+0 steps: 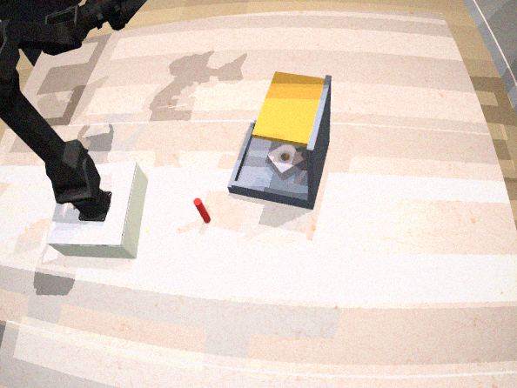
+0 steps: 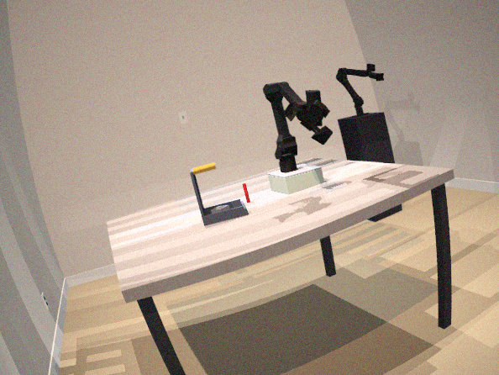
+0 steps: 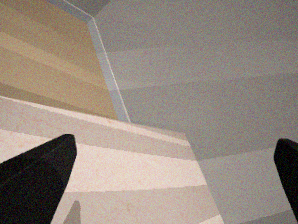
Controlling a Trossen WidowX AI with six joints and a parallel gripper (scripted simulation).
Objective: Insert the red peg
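Right now my gripper tip is 42 cm to the left of the red peg, 24 cm above it and 14 cm short of it. From my gripper tip the other things lie so: roof: 30 cm to the right, 30 cm ahead, 8 cm below; box back wall: 35 cm ahead, 31 cm to the right, 17 cm below.
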